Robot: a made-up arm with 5 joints.
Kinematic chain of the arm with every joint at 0, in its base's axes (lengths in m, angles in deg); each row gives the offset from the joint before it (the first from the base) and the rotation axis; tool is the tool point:
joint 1: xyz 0 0 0.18 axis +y
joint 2: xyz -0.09 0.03 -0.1 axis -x
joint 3: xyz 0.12 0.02 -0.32 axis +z
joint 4: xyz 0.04 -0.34 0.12 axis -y
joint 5: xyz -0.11 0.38 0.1 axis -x
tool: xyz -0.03 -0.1 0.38
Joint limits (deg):
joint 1: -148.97..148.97
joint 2: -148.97..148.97
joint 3: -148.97..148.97
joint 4: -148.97..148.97
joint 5: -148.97..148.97
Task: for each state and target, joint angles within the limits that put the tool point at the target. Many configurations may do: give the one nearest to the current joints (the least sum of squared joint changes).
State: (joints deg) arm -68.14 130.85 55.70 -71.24 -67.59
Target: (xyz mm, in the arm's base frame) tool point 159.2 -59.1 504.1
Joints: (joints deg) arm -66.43 107.42 89.65 -50.67 -94.42
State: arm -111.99 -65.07 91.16 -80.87 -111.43
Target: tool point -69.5 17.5 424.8
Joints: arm -121.82 -63.42 111.13 -119.02 -127.49
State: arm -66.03 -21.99 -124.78 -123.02 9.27
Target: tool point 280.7 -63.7 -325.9
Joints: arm -78.56 -31.32 -137.37 -105.67 -12.44
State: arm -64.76 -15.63 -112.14 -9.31 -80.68
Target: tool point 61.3 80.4 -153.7
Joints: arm -82.02 -13.81 -88.43 -22.35 -69.67
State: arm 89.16 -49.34 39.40 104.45 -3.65
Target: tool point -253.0 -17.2 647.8
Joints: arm 107.97 -42.29 28.63 71.60 5.02
